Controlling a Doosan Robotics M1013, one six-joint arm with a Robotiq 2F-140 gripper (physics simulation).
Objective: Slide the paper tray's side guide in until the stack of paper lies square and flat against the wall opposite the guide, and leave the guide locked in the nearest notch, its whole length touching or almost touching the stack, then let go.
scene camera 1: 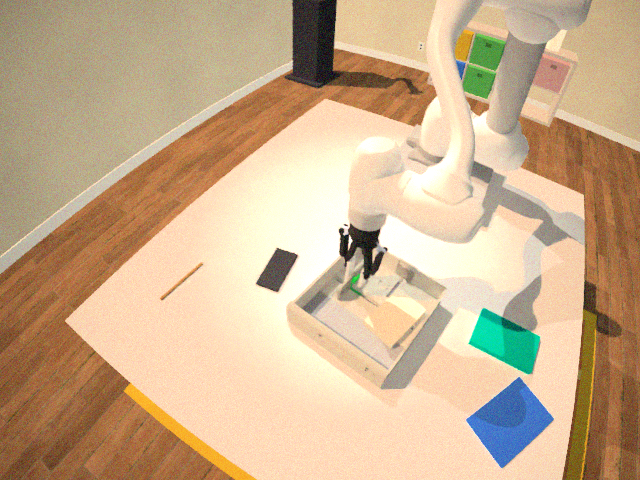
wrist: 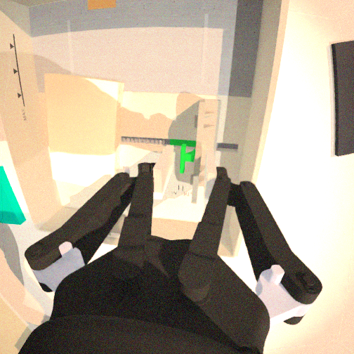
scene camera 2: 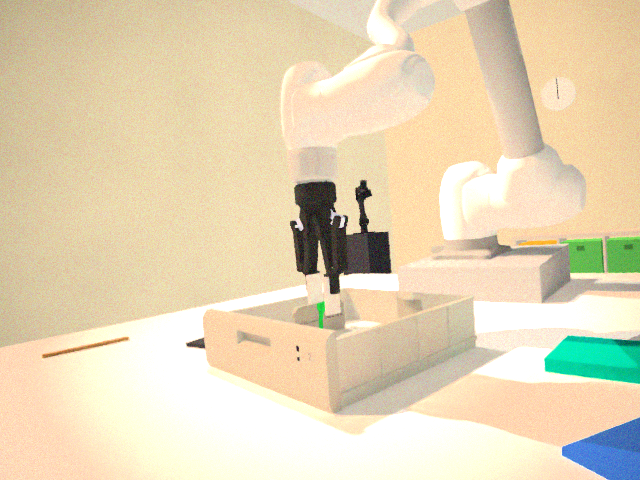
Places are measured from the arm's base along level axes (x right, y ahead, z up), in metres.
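Pixels of known places: gripper, fingertip midpoint: [scene camera 1: 355,279] [scene camera 2: 324,312]; arm's base, origin of the base link: [scene camera 1: 435,155] [scene camera 2: 471,255].
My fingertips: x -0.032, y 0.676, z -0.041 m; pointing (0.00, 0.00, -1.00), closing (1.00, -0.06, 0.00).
For each thing: its top centre in the pictures, then the offset to it from my fingertips.
- beige paper tray, middle of its top: [scene camera 2: 337,299] [scene camera 1: 372,295] dx -0.075, dy +0.042, dz +0.035 m
- green latch, middle of its top: [scene camera 2: 325,302] dx -0.009, dy +0.005, dz +0.020 m
- tan paper stack, middle of its top: [scene camera 1: 396,315] dx -0.149, dy +0.023, dz -0.021 m
- black slab, middle of its top: [scene camera 1: 277,268] dx +0.228, dy +0.070, dz -0.053 m
- thin brown stick, middle of its top: [scene camera 2: 87,345] [scene camera 1: 181,280] dx +0.435, dy +0.284, dz -0.054 m
- teal block, middle of its top: [scene camera 2: 636,353] [scene camera 1: 506,338] dx -0.465, dy -0.103, dz -0.043 m
The beige paper tray [scene camera 1: 336,338] [scene camera 2: 268,361] [wrist: 270,75] stands on the table. Its side guide [scene camera 1: 345,290] [scene camera 2: 305,314] [wrist: 207,120] is an upright beige plate near one side wall, with a green latch [scene camera 2: 321,315] [wrist: 187,156] on its inner side. The tan paper stack [scene camera 1: 395,325] [wrist: 82,115] lies near the opposite wall, its edge slightly slanted in the wrist view. A gap with a toothed strip [wrist: 145,140] separates it from the guide. My gripper [scene camera 1: 355,281] [scene camera 2: 323,304] [wrist: 188,158] is partly open, its fingertips on either side of the latch, holding nothing. The latch's engagement is unclear.
A black slab [scene camera 1: 277,269] [wrist: 345,97] and a thin brown stick [scene camera 1: 181,281] [scene camera 2: 85,347] lie beyond the guide's side of the tray. A teal block [scene camera 1: 505,341] [scene camera 2: 594,359] [wrist: 10,200] and a blue one [scene camera 1: 509,421] [scene camera 2: 610,449] lie on the other side.
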